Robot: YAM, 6 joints.
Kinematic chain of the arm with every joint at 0, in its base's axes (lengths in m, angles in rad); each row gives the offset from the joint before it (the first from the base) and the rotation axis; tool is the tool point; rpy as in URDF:
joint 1: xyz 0 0 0.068 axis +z
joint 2: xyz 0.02 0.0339 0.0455 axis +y
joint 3: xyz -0.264 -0.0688 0 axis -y
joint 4: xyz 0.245 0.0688 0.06 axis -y
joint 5: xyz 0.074 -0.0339 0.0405 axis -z
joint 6: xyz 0.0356 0 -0.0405 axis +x
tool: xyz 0 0 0 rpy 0 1.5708 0
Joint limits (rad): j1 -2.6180..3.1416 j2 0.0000..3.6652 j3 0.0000..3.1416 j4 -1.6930..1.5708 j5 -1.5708..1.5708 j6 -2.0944..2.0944
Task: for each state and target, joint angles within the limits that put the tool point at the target. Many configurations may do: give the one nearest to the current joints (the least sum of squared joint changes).
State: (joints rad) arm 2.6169 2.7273 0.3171 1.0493 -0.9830 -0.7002
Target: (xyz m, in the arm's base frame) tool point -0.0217 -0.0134 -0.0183
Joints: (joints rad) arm 2.4517 2.7238 0.0000 0.5894 -0.7454 -0.7002
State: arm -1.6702 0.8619 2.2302 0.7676 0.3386 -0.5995
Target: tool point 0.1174 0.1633 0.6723
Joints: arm -2.2341 0.9370 2.3078 0.7252 0.2279 -0.5995
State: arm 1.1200 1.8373 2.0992 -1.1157 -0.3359 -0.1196
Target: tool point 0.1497 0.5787 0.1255
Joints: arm 1.3017 2.7720 2.4932 -0.4684 -0.2708 -0.1196
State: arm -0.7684 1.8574 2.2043 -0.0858 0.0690 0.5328
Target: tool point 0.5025 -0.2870 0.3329
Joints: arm -0.5162 2.4390 2.3900 0.0570 0.0444 0.5328
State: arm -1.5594 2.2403 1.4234 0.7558 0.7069 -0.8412
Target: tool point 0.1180 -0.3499 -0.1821
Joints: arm -1.1885 2.9823 1.3080 0.6531 0.6331 -0.8412
